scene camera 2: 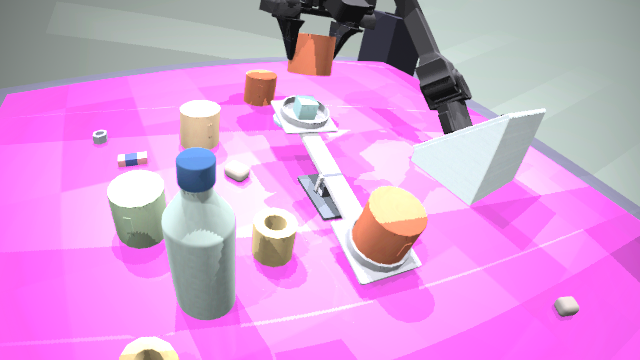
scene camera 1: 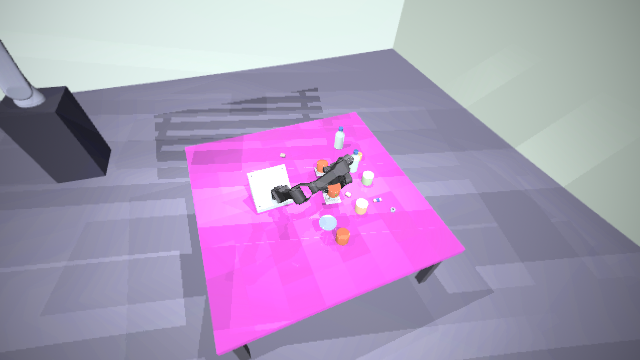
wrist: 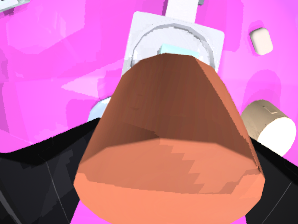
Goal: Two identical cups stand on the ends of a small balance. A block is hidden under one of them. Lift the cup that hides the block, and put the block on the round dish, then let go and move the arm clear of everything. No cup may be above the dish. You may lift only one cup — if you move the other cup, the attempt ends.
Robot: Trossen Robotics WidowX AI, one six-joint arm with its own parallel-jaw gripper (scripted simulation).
gripper: holds an orange cup (scene camera 2: 314,53)
